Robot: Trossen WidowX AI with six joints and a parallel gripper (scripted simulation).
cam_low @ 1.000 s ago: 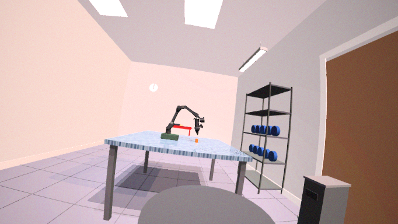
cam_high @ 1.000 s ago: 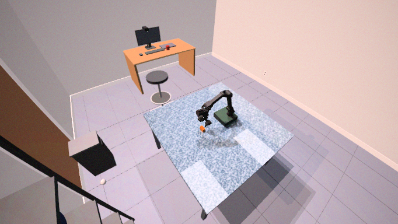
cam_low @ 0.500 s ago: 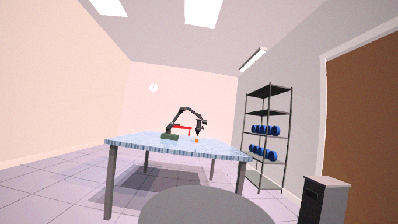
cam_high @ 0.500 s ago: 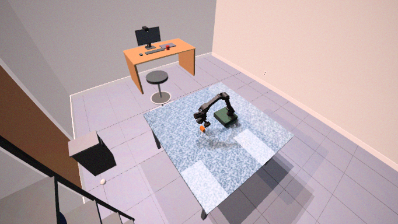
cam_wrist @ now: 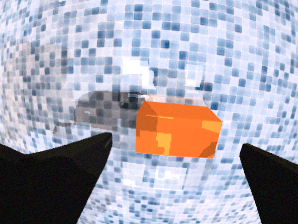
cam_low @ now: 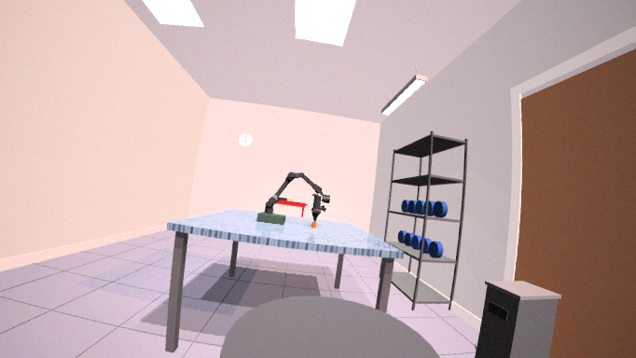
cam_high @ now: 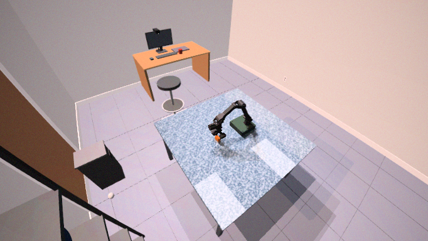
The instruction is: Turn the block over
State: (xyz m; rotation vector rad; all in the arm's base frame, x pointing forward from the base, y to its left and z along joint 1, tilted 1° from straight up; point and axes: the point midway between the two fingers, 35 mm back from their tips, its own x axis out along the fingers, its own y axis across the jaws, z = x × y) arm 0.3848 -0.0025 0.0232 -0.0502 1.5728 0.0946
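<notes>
My gripper tip is now 1 cm past the orange block and 3 cm above it.
</notes>
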